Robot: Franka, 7 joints.
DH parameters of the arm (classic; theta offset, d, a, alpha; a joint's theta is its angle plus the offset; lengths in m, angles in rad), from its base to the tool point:
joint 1: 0 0.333 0 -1.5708
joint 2: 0 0 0 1.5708
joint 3: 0 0.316 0.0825 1.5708
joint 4: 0 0 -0.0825 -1.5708
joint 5: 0 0.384 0 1.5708
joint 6: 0 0 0.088 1.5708
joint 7: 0 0.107 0 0
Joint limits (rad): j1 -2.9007..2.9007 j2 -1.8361..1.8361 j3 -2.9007..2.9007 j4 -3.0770..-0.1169 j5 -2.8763..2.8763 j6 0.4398..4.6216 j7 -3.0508..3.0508
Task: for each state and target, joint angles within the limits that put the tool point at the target. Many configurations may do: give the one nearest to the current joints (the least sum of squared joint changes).
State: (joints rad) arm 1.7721 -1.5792 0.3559 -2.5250 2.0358 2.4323 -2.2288
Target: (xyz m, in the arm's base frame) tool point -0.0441 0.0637 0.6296
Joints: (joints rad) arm 1.8821 -1.8361 0.3389 -2.8543 2.1590 3.0791 -2.2288
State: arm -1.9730 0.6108 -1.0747 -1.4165 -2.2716 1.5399 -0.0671
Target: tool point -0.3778 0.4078 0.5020
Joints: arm -2.4828 0.4703 -1.4521 -2.1559 -2.0750 1.5106 -0.0671
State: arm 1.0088 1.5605 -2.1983 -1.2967 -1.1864 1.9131 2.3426
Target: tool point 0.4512 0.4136 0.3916
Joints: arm 1.7979 1.8361 -1.6458 -1.6958 -0.9687 1.4664 2.3426
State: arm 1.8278 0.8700 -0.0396 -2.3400 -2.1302 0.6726 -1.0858
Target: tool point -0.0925 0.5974 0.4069
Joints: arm 1.9062 0.5223 -0.0084 -1.8977 -2.2627 0.7192 -1.0858
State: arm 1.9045 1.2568 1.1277 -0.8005 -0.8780 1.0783 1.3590
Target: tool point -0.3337 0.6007 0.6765
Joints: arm 1.7435 0.8079 1.1908 -0.4921 -0.9365 1.2930 1.3590
